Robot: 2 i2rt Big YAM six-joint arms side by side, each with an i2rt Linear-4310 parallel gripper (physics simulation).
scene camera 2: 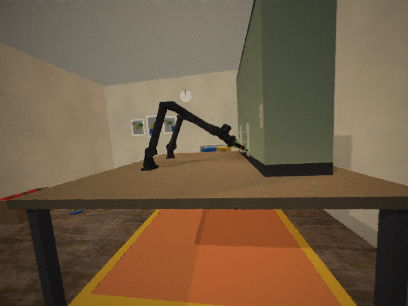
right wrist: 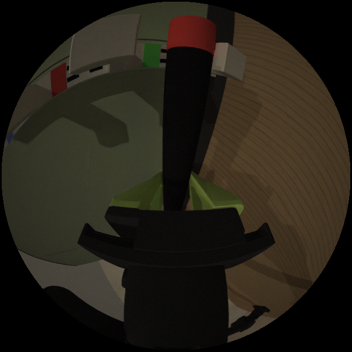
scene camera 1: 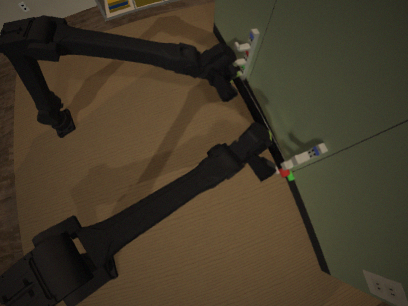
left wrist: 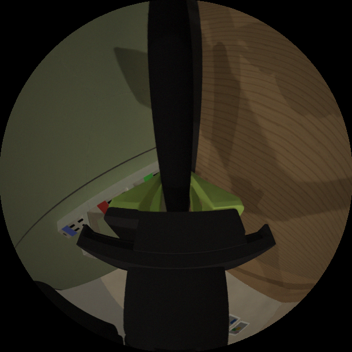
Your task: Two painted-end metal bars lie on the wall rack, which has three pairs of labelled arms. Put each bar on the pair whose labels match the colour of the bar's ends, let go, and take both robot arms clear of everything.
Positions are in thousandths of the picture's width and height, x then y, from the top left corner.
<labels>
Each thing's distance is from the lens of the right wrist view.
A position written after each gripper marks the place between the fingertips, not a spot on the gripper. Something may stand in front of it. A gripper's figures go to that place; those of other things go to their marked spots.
right gripper (right wrist: 499, 499): 0.13 m
red-ended bar (right wrist: 541, 129): 0.07 m
</labels>
